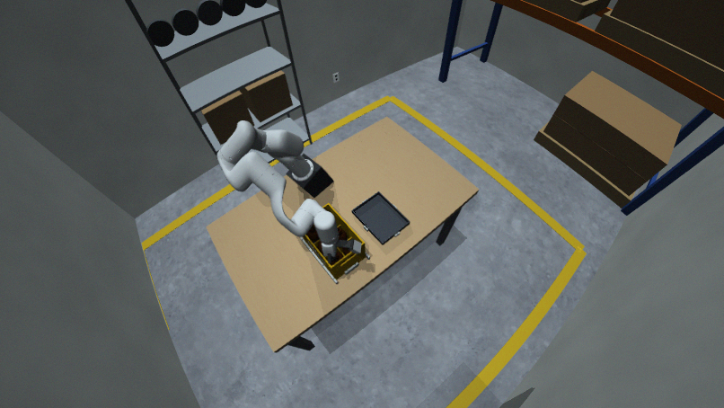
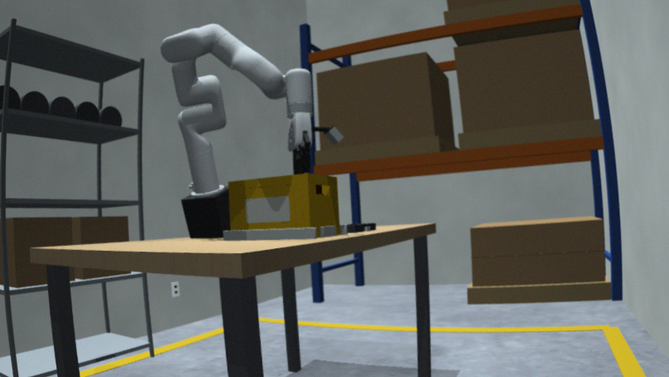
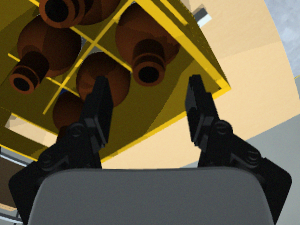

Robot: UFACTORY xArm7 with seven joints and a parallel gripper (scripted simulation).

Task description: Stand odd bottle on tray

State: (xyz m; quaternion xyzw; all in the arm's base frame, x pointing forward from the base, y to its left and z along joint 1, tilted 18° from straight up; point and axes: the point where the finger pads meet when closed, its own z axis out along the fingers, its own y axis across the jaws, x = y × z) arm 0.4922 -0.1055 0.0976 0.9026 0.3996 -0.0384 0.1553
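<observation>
Right now the bottle is 11 cm below my hand, 8 cm to the left of it and 1 cm behind it. Also, from my hand: tray (33 cm to the left, 19 cm below, 9 cm behind); then crate (11 cm below, 9 cm behind, 4 cm to the left).
</observation>
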